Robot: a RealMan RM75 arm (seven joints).
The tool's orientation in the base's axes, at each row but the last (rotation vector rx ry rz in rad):
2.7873 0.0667 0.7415
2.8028 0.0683 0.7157
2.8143 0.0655 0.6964
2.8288 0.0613 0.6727
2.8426 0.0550 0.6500
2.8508 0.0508 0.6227
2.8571 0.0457 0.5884
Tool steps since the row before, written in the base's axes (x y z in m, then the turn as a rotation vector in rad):
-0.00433 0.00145 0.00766 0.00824 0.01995 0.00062
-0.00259 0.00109 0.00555 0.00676 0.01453 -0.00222
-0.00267 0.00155 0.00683 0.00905 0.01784 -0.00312
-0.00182 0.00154 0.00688 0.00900 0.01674 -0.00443
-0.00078 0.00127 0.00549 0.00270 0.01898 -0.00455
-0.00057 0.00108 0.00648 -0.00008 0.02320 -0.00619
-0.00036 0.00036 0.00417 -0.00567 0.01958 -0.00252
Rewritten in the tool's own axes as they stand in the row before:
0.00009 0.00066 -0.00889 0.00964 -0.01929 -0.00110
0.00043 0.00037 -0.00620 0.00644 -0.01473 0.00182
0.00089 0.00019 -0.00744 0.00839 -0.01819 0.00293
0.00154 0.00014 -0.00712 0.00767 -0.01743 0.00428
0.00174 0.00001 -0.00542 0.00213 -0.01955 0.00119
0.00221 0.00040 -0.00620 -0.00072 -0.02399 0.00060
0.00131 0.00059 -0.00395 -0.00471 -0.01956 -0.00412

